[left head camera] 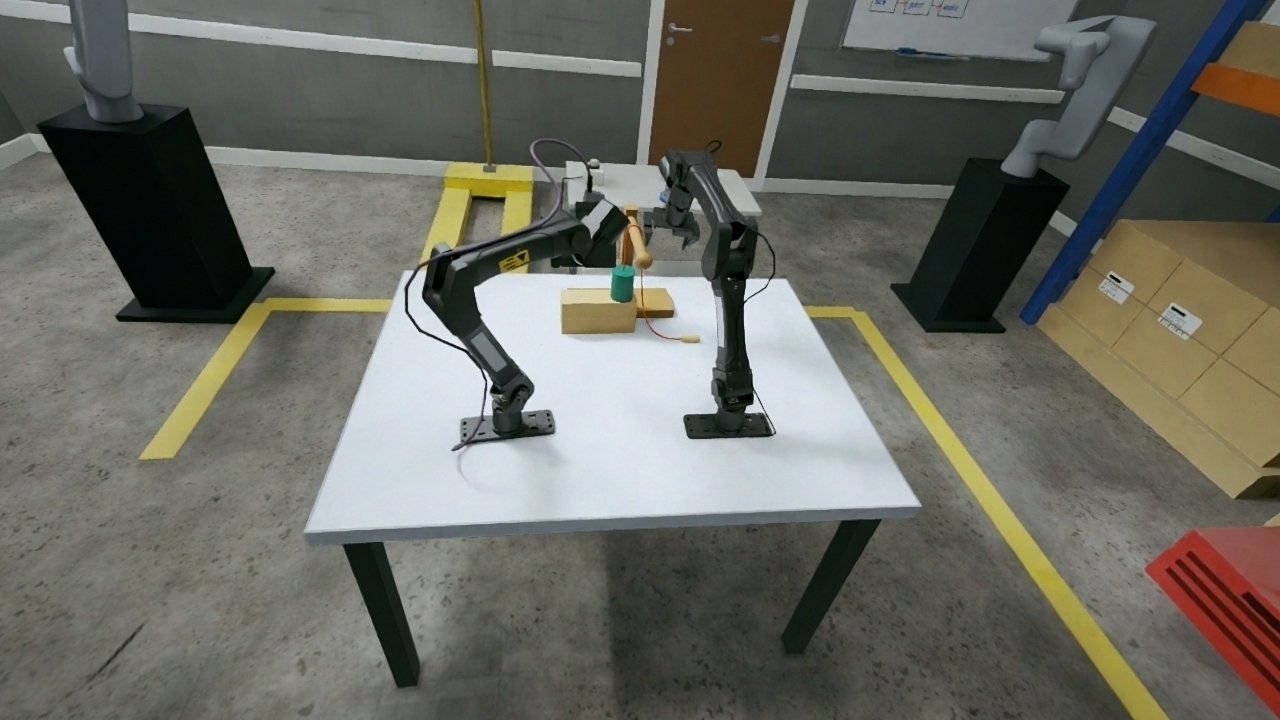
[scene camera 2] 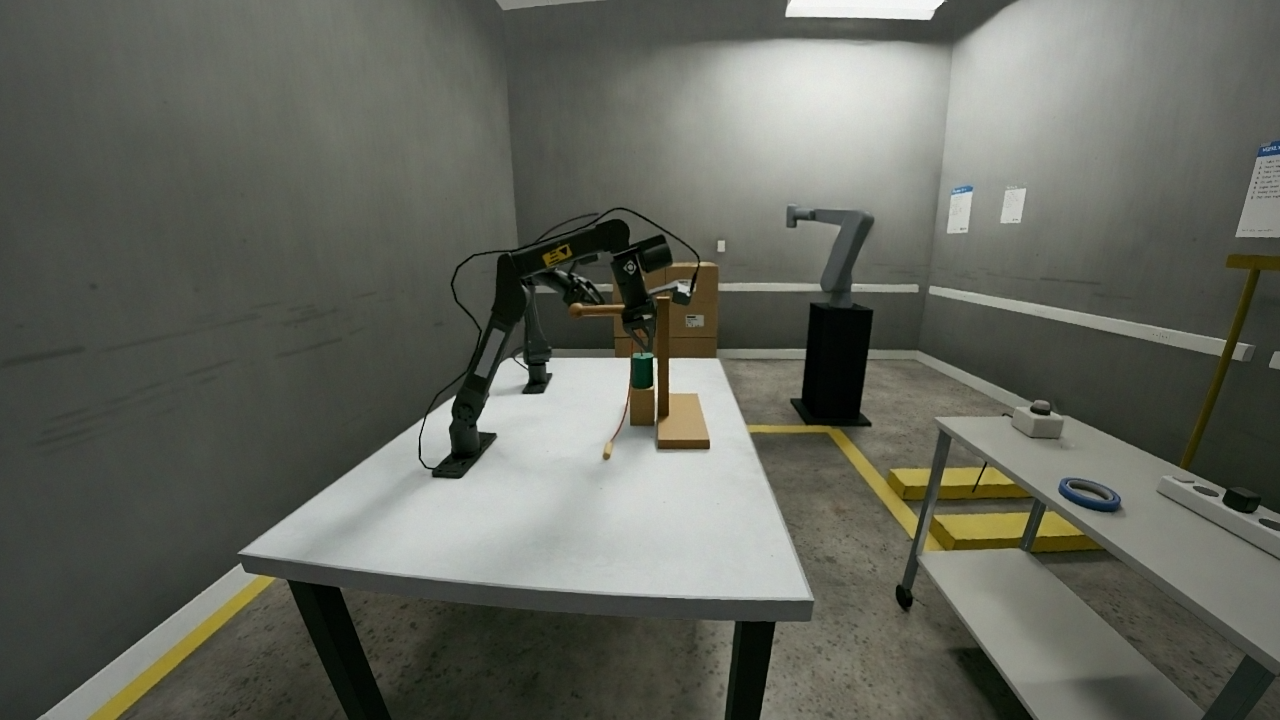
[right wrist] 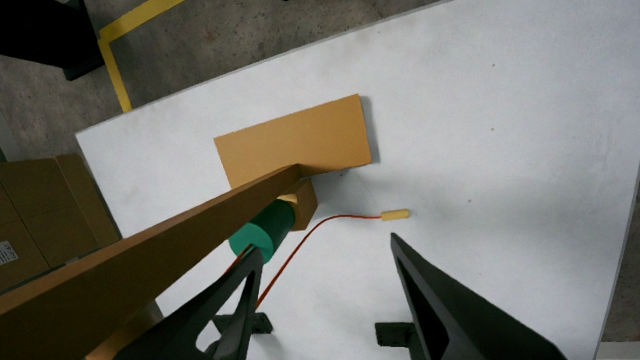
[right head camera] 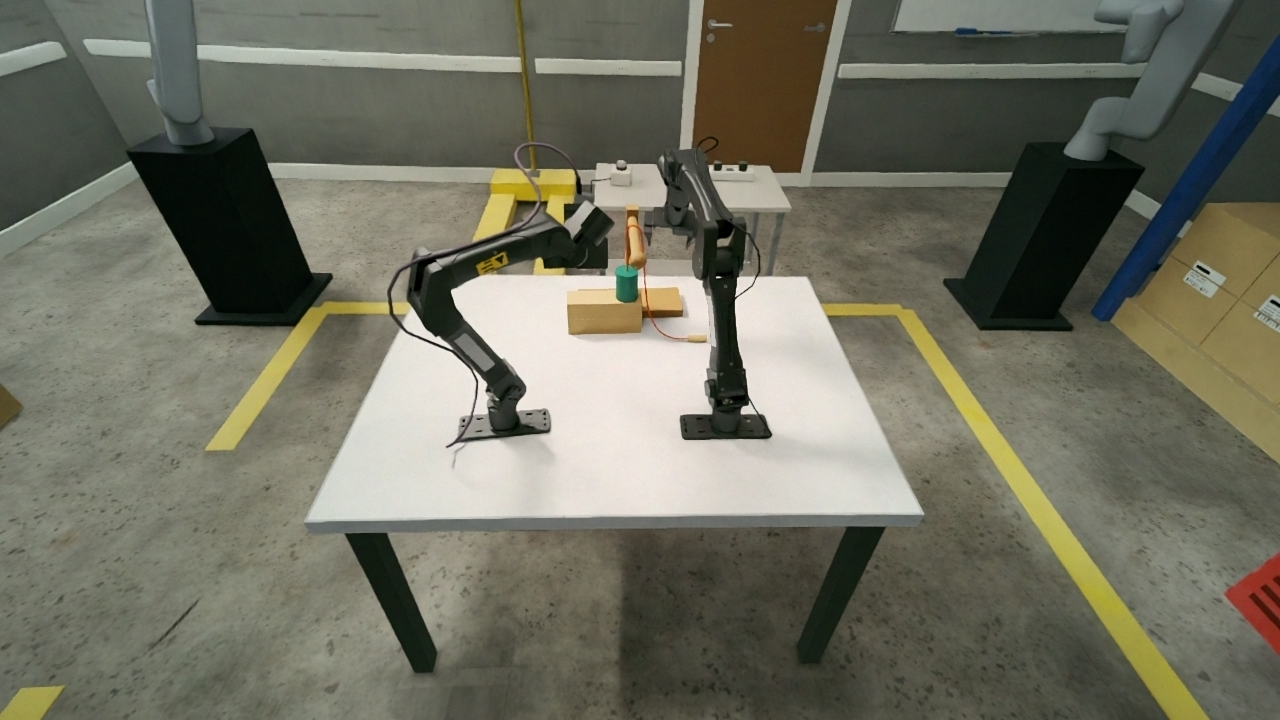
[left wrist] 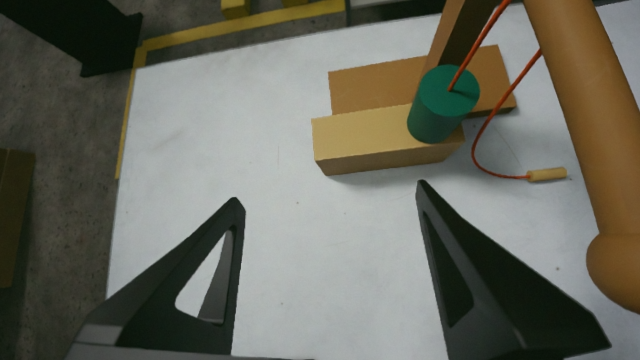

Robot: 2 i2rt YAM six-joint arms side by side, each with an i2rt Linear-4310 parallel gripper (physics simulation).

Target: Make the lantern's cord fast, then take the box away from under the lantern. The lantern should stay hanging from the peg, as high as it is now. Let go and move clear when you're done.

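Frame: origin at the left arm's base, x down, y ahead, z right, level; millimetres.
Seen in the pictures: left gripper, fingertip midpoint: (scene camera 2: 602,305) (left wrist: 323,195); right gripper, fingertip midpoint: (left head camera: 664,247) (scene camera 2: 650,344) (right wrist: 322,246) (right head camera: 667,246); left arm's base, origin of the base link: (left head camera: 507,427) (scene camera 2: 538,384) (right head camera: 505,425); right arm's base, origin of the base link: (left head camera: 726,426) (scene camera 2: 467,454) (right wrist: 417,333) (right head camera: 723,428).
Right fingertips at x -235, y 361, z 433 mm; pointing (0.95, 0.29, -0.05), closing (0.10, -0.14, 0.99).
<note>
Pixels of each thing's top centre, then the offset from my right fingertips to it. "pt": a spot on its surface instead. Level surfaces: height alone.
- green lantern, middle of its top: (left wrist: 449,89) (right wrist: 250,245) (scene camera 2: 641,355) (left head camera: 623,270) (right head camera: 626,270) dx +55, dy -16, dz -108 mm
- box's, middle of its top: (left wrist: 384,129) (left head camera: 598,296) (right head camera: 604,296) (scene camera 2: 642,377) dx +135, dy -11, dz -168 mm
- peg, middle of its top: (left wrist: 600,43) (left head camera: 637,234) (right head camera: 635,235) (scene camera 2: 616,305) dx -78, dy -77, dz -99 mm
- small wooden handle, surface spot: (left wrist: 547,174) (right wrist: 393,218) (scene camera 2: 607,446) (left head camera: 689,336) pt dx +217, dy -106, dz +70 mm
- peg's upright post, middle of its top: (scene camera 2: 663,297) (right head camera: 632,207) dx -95, dy +37, dz -89 mm
- wooden base, surface spot: (right wrist: 300,137) (scene camera 2: 686,418) pt dx +210, dy +94, dz -50 mm
- table, its level: dx +235 mm
The green lantern (left head camera: 622,282) (right head camera: 626,283) (scene camera 2: 641,369) (left wrist: 442,107) is upright at the right end of the box's (left head camera: 597,313) (right head camera: 604,315) (left wrist: 370,137) top. Its orange cord (left wrist: 480,42) goes up towards the peg (left head camera: 636,243) (scene camera 2: 595,310) (left wrist: 575,110); the other end comes down to a small wooden handle (left head camera: 690,339) (scene camera 2: 607,450) (left wrist: 547,174) (right wrist: 395,214) on the table. My left gripper (left wrist: 323,195) is open and empty, left of the peg in the left wrist view; its fingers are hidden in the head views. My right gripper (left head camera: 667,240) (right wrist: 322,246) is open and empty, right of the peg.
The peg's upright post (scene camera 2: 663,358) (right wrist: 200,240) stands on a wooden base (scene camera 2: 684,422) (right wrist: 300,137), directly behind the box. A trolley (scene camera 2: 984,438) stands beyond the table (left head camera: 537,483). Cardboard boxes (left head camera: 1190,322) lie at the right.
</note>
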